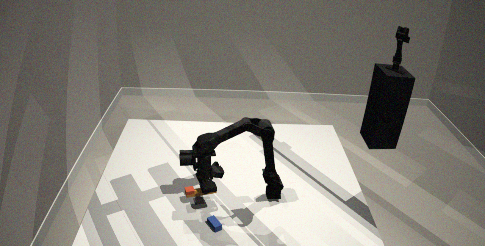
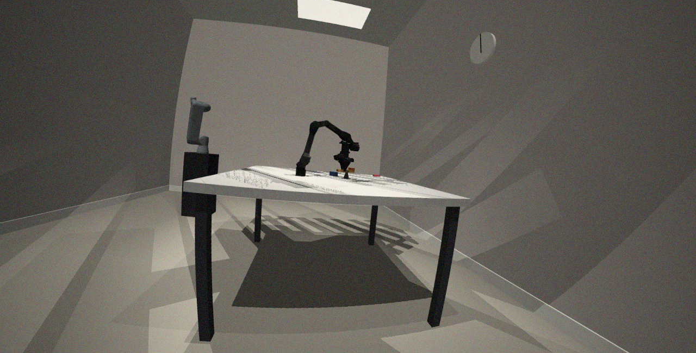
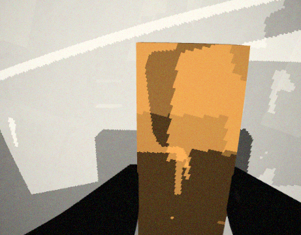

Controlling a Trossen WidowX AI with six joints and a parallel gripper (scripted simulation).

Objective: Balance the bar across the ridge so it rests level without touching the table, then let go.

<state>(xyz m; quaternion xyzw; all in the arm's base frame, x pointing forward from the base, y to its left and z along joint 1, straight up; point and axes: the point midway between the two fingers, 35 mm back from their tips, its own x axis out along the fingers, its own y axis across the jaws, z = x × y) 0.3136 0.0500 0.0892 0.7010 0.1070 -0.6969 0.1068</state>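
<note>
My gripper tip is 4 cm short of the orange bar, 1 cm to the right of it and 1 cm below it. The rest, counted from my gripper tip: blue block (5 cm behind, 16 cm to the left, 4 cm below).
</note>
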